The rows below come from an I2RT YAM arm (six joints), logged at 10 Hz.
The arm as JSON. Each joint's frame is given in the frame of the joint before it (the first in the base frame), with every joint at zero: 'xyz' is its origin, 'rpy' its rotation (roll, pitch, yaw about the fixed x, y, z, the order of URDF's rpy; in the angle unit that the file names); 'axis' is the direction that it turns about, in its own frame. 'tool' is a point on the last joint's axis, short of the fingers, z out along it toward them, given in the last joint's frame.
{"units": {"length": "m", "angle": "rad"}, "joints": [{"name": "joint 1", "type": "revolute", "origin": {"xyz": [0.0, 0.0, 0.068], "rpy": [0.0, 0.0, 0.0]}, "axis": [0.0, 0.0, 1.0]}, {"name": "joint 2", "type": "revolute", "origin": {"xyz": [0.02, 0.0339, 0.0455], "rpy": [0.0, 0.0, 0.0]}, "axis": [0.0, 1.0, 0.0]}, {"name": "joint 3", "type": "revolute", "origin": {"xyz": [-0.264, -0.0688, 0.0], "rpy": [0.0, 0.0, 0.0]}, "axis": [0.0, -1.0, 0.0]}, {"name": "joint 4", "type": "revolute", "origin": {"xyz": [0.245, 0.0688, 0.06], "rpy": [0.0, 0.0, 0.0]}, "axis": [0.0, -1.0, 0.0]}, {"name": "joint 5", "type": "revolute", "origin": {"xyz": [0.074, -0.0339, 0.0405], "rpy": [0.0, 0.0, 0.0]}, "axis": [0.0, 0.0, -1.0]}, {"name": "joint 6", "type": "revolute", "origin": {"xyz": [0.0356, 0.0, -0.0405], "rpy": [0.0, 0.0, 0.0]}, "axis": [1.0, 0.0, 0.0]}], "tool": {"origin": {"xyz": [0.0, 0.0, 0.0], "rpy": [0.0, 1.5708, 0.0]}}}
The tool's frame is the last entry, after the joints.
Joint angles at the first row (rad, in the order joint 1, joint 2, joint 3, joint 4, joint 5, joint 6):
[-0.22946 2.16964 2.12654 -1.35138 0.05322 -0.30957]
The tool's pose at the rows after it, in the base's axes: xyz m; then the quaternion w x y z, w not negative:
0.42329 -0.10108 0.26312 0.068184 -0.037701 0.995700 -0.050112
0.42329 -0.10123 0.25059 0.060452 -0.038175 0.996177 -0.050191
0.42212 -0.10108 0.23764 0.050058 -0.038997 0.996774 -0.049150
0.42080 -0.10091 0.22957 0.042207 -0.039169 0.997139 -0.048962
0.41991 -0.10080 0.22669 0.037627 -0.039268 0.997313 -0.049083
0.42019 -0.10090 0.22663 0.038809 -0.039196 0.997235 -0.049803
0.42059 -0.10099 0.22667 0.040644 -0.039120 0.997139 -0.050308
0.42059 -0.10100 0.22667 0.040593 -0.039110 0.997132 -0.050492
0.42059 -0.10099 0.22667 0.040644 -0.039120 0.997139 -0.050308
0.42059 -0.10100 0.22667 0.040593 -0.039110 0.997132 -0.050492
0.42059 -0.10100 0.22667 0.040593 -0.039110 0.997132 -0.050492
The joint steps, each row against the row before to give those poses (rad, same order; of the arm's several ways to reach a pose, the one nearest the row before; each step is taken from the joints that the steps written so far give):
[0.00000 0.00002 -0.03890 0.02099 0.00724 -0.00038]
[0.00000 -0.00003 -0.04922 0.03432 0.00420 -0.00076]
[0.00001 0.00001 -0.05036 0.02976 0.00344 -0.00114]
[0.00000 -0.00001 -0.03132 0.01605 0.00381 0.00000]
[0.00000 0.00002 -0.01102 0.00227 0.00267 0.00000]
[-0.00002 0.00001 -0.00034 0.00302 0.00076 -0.00002]
[0.00001 -0.00002 -0.00005 0.00384 0.00000 0.00001]
[0.00001 0.00001 0.00001 0.00000 0.00038 0.00001]
[-0.00001 -0.00001 -0.00001 0.00000 -0.00038 -0.00001]
[0.00001 0.00001 0.00001 0.00000 0.00038 0.00001]
[0.00000 0.00000 0.00000 0.00000 0.00000 0.00000]

